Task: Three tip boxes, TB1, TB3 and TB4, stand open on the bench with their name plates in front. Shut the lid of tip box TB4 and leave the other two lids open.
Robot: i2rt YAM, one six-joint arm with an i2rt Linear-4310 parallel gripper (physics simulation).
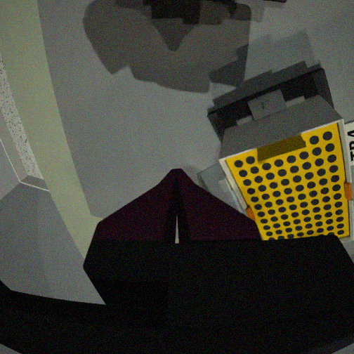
Note:
I see my gripper (176,177), a clear lid (211,179) and a grey mat (133,92).

